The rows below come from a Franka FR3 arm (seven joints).
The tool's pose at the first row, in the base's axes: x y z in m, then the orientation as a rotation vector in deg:
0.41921 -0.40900 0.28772 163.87 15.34 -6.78
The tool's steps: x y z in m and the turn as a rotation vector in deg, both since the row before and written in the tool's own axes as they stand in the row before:
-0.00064 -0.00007 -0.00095 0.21 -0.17 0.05
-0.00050 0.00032 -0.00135 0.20 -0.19 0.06
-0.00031 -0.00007 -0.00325 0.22 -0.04 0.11
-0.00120 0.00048 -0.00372 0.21 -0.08 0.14
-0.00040 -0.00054 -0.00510 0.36 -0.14 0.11
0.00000 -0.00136 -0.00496 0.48 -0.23 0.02
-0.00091 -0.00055 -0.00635 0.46 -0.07 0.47
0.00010 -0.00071 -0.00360 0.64 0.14 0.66
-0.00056 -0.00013 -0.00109 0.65 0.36 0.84
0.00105 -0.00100 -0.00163 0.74 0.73 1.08
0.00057 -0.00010 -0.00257 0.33 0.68 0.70
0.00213 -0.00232 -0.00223 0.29 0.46 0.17
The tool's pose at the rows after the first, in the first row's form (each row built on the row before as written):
0.41862 -0.40879 0.28868 164.06 15.24 -7.05
0.41827 -0.40882 0.29011 164.24 15.12 -7.34
0.41816 -0.40795 0.29325 164.46 14.96 -7.41
0.41732 -0.40764 0.29708 164.67 14.74 -7.53
0.41717 -0.40588 0.30191 165.02 14.56 -7.77
0.41727 -0.40333 0.30638 165.47 14.49 -8.18
0.41676 -0.40140 0.31250 165.96 13.80 -8.27
0.41702 -0.39985 0.31582 166.66 12.86 -8.06
0.41653 -0.39956 0.31691 167.41 11.69 -7.50
0.41754 -0.39811 0.31819 168.30 10.21 -6.37
0.41825 -0.39744 0.32063 168.74 9.28 -5.31
0.42021 -0.39453 0.32223 169.08 9.10 -4.64

